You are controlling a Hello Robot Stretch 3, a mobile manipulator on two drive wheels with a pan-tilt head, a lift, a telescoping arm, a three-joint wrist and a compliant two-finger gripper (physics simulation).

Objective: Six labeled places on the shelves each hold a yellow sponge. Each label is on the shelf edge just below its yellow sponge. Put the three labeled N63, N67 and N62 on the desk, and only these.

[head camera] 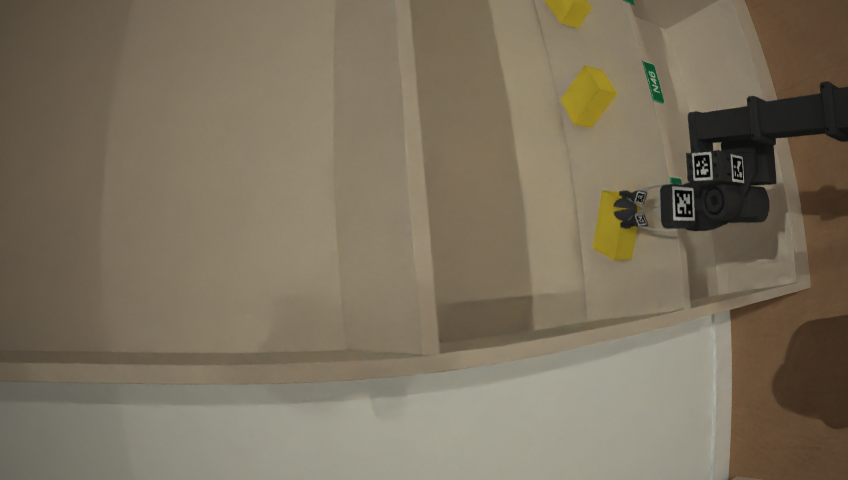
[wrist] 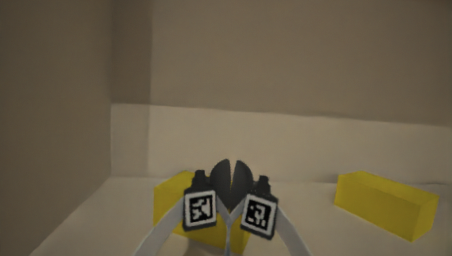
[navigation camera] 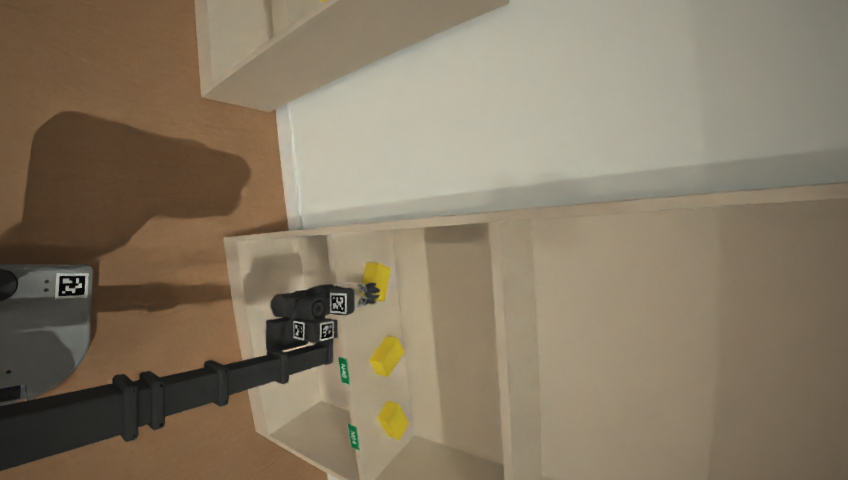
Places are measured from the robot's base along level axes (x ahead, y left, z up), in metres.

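Pixels of known places: gripper, fingertip midpoint: [head camera: 617, 209] [navigation camera: 377, 292].
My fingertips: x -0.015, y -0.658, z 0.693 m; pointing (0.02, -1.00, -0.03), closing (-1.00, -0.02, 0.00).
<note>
For each thing: its top centre in the pictures, then the offset to it from my fingertips. "*": a spot on its surface instead.
- green label at a spot on its surface: [head camera: 675, 180] * dx -0.049, dy +0.058, dz -0.094 m
- second yellow sponge at its top centre: [head camera: 579, 94] [navigation camera: 393, 357] dx -0.207, dy -0.118, dz -0.035 m
- label N46 at a spot on its surface: [head camera: 652, 82] [navigation camera: 345, 370] * dx -0.219, dy +0.027, dz -0.091 m
- third sponge at its top centre: [navigation camera: 399, 422] dx -0.421, dy -0.150, dz -0.035 m
My gripper [head camera: 624, 209] [navigation camera: 370, 293] [wrist: 231, 178] is shut with its fingertips nearly together and no sponge between them. It overlaps one end of the yellow sponge [head camera: 608, 237] [navigation camera: 376, 272] [wrist: 169, 195] nearest the shelf's side wall; whether they touch is unclear. The green label [head camera: 675, 180] below that sponge is mostly hidden by the gripper and unreadable. A second yellow sponge [head camera: 587, 96] [navigation camera: 386, 356] [wrist: 382, 202] lies beside it, above label N46 [head camera: 652, 82] [navigation camera: 343, 370]. A third sponge [head camera: 569, 10] [navigation camera: 392, 419] lies farther along; its label [navigation camera: 353, 436] is hard to read. The desk does not show.
The shelf's side wall [wrist: 60, 115] stands left of the gripper in the wrist view. A shelf board [head camera: 420, 208] [navigation camera: 505, 356] runs above the sponges. A second shelf unit [navigation camera: 339, 65] stands across a stretch of pale wall [navigation camera: 476, 130]. My base [navigation camera: 47, 333] is over brown floor.
</note>
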